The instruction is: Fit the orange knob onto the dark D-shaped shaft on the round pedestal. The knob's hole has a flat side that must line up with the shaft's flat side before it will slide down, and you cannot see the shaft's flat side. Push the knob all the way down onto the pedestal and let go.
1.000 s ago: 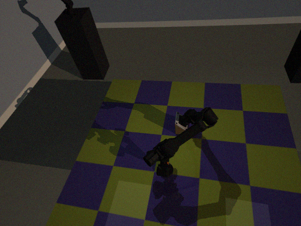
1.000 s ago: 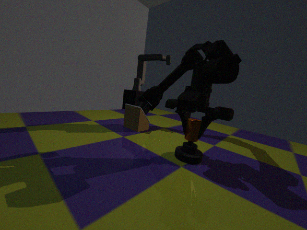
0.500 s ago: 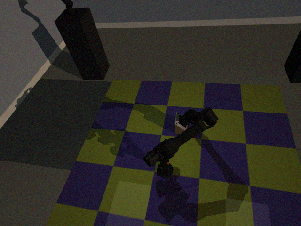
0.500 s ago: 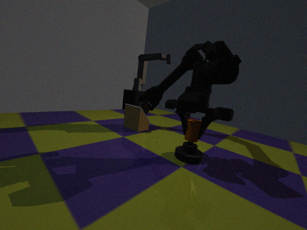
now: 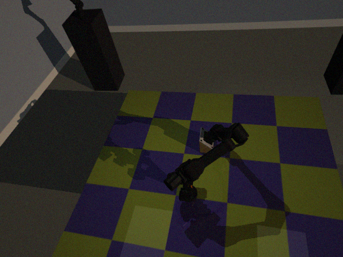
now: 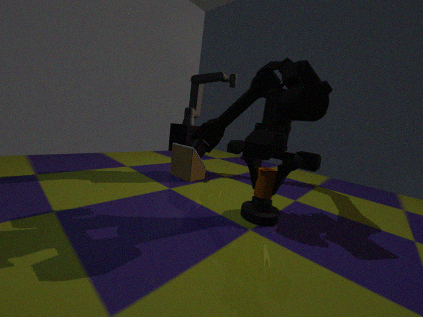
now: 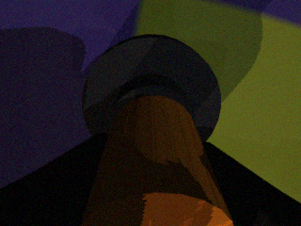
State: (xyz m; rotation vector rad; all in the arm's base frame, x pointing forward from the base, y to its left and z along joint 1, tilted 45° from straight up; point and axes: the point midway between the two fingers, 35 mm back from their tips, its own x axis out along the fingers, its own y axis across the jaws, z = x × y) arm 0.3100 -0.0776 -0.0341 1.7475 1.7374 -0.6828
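Now: gripper tip 30 mm above the dark pedestal. From my gripper tip the other things lie so: orange knob: 20 mm above.
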